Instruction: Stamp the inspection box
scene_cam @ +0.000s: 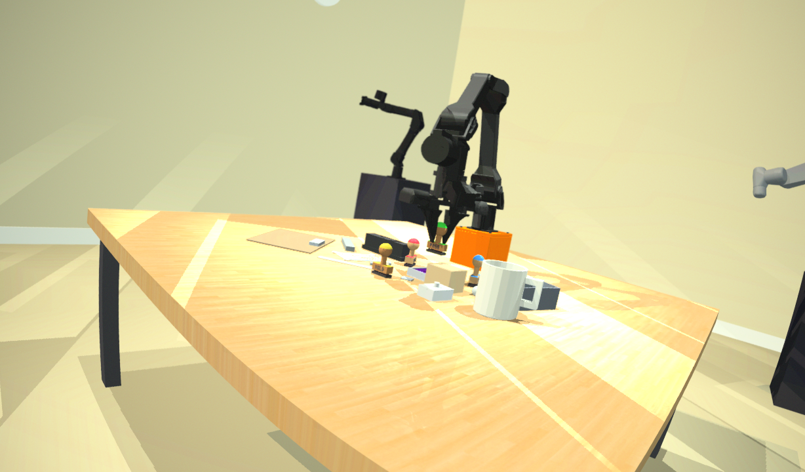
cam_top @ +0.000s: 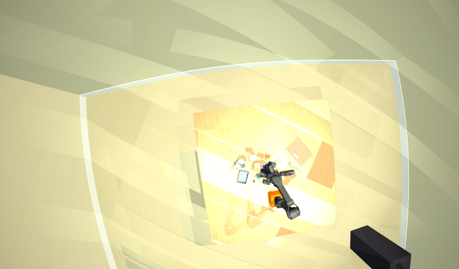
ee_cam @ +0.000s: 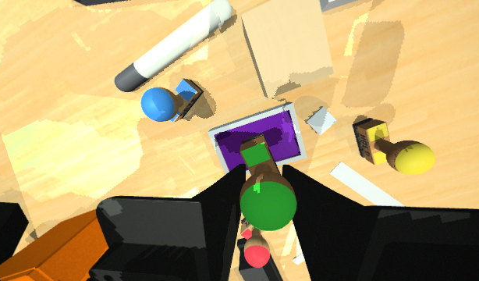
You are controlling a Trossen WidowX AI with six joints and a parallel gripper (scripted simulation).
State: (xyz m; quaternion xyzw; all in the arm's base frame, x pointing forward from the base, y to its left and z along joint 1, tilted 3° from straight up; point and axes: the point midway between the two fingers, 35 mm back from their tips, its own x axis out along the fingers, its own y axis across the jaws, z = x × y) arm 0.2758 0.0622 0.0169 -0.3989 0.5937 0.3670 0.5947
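The purple ink pad is 70 mm below my gripper tip. Also, from my gripper tip: beige box: 50 mm ahead, 70 mm to the left, 50 mm below; green-knobbed PASS stamp: right at my gripper tip; blue stamp: 50 mm behind, 70 mm to the left, 60 mm below.
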